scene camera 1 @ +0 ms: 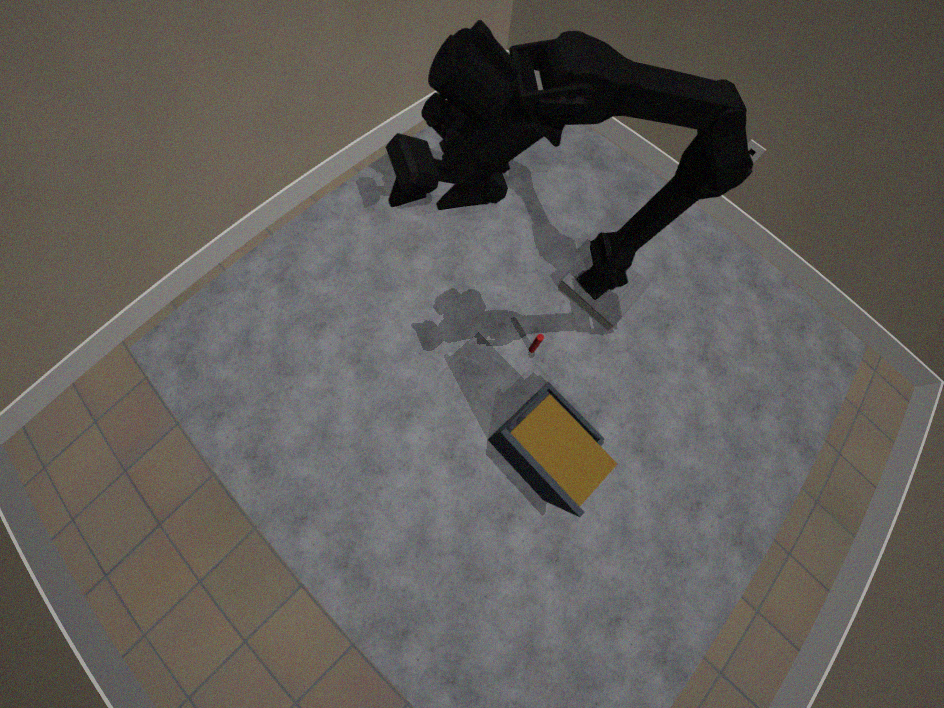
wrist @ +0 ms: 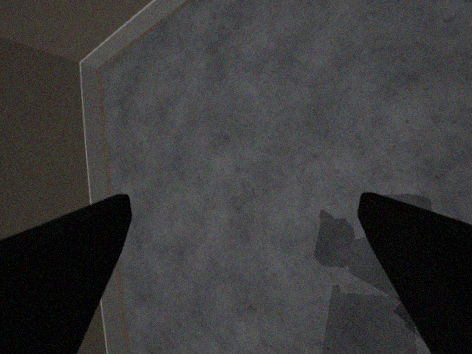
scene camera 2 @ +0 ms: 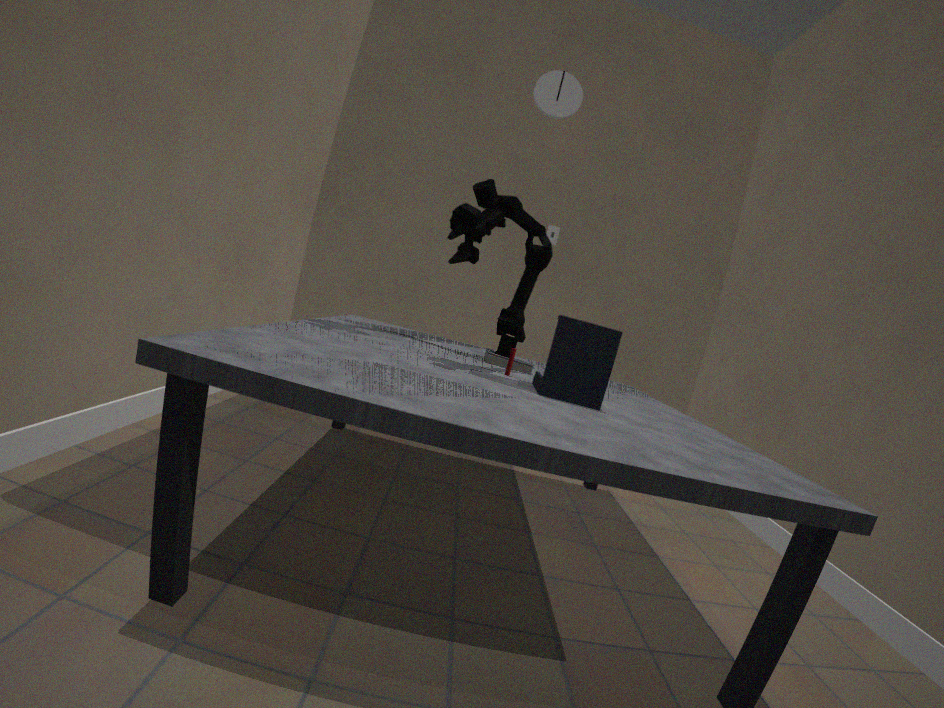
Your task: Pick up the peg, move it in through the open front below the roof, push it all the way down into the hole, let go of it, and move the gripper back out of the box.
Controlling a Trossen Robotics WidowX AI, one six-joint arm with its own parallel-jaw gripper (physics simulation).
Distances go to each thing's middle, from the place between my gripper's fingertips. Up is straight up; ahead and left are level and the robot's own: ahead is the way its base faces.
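Counting from my hand, I see the yellow roof (scene camera 1: 549,433) 40 cm to the left of it, 3 cm ahead of it and 10 cm below it. There is a box (scene camera 1: 506,444) as well, well to the left of my hand and a good way below it.
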